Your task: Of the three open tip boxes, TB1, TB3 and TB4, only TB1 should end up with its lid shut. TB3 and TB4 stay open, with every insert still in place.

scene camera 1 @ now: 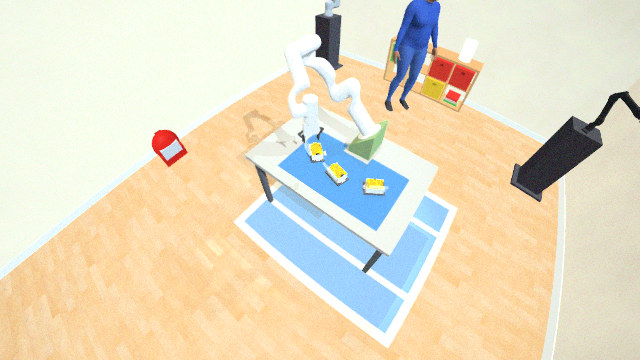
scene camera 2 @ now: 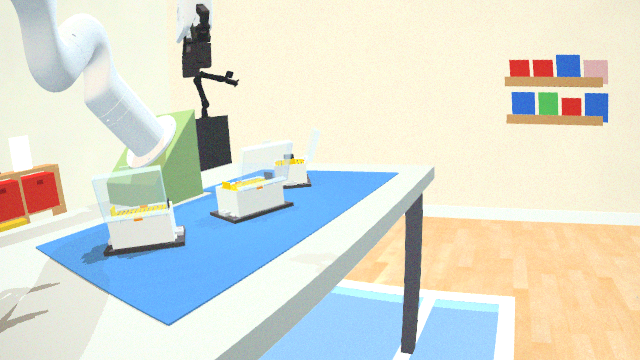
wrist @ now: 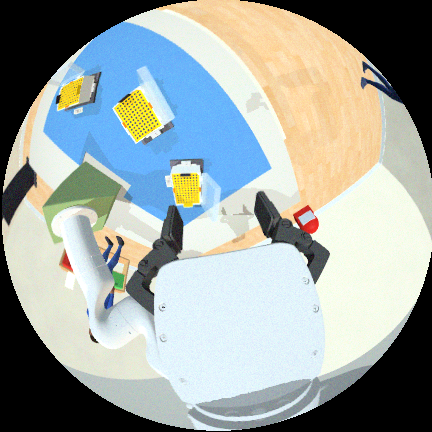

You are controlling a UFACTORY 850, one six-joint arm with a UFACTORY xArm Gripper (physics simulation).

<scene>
In view: my gripper [scene camera 2: 196, 73] and a TB1 [wrist: 192, 165].
My gripper shows as well in the wrist view [wrist: 217, 206].
</scene>
